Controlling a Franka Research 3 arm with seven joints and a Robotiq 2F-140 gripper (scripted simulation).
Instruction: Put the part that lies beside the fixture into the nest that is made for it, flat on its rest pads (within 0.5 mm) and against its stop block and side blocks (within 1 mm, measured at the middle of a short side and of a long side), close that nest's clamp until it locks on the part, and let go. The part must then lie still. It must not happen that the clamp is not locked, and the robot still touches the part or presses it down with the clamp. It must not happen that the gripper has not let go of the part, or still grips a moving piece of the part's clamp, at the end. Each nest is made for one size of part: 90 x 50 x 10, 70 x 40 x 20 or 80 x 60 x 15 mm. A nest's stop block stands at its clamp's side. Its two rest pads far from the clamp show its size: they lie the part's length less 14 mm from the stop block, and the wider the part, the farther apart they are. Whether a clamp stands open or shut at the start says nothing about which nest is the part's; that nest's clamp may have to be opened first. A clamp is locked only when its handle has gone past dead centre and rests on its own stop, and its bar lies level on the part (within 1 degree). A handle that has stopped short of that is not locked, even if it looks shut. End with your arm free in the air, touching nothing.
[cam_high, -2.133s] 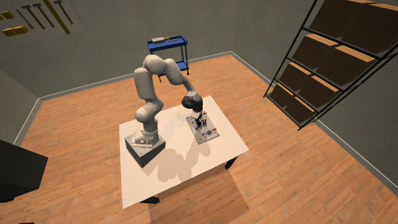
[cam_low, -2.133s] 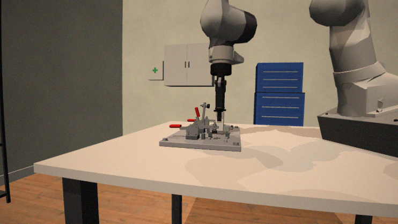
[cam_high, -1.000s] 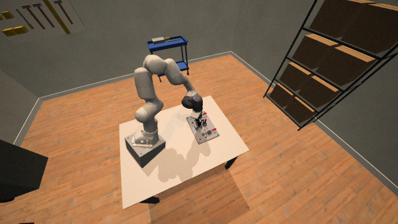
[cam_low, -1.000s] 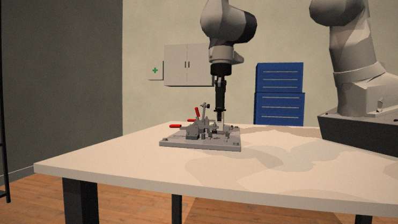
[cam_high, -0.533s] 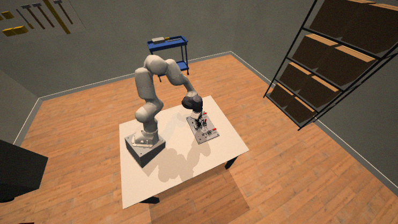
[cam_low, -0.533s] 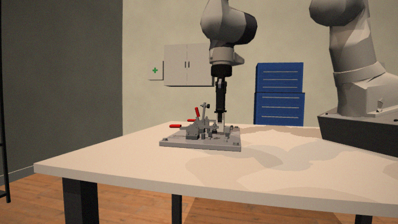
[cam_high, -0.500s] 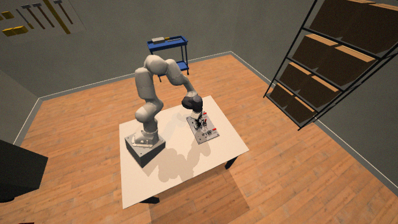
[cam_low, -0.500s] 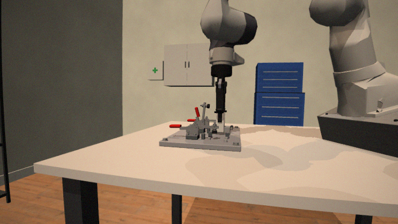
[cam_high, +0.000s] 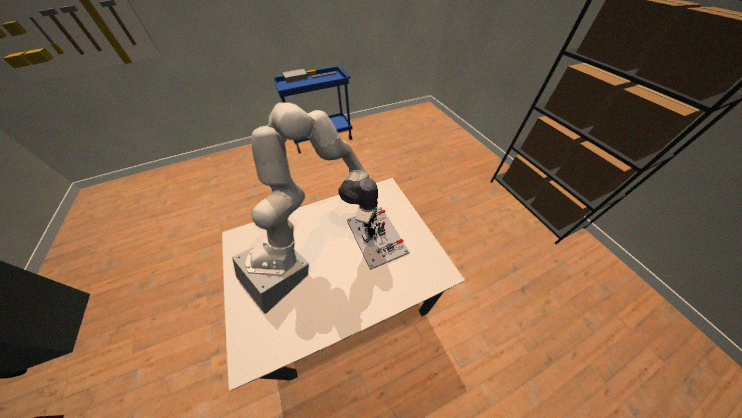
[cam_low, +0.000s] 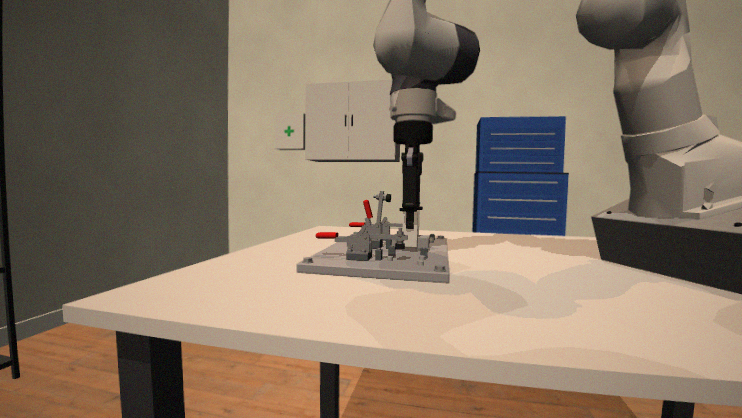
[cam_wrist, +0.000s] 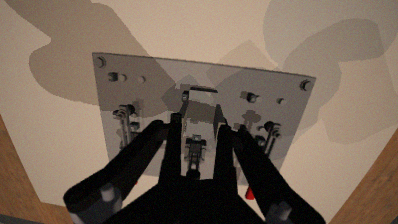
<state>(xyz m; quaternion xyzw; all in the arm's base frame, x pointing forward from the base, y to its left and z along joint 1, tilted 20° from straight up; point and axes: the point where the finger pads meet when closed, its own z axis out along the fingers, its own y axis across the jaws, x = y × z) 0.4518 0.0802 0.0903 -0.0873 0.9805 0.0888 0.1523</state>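
The grey block part lies 30 mm below my hand. Also, from my hand: grey fixture plate: 50 mm ahead, 10 mm to the left, 50 mm below.
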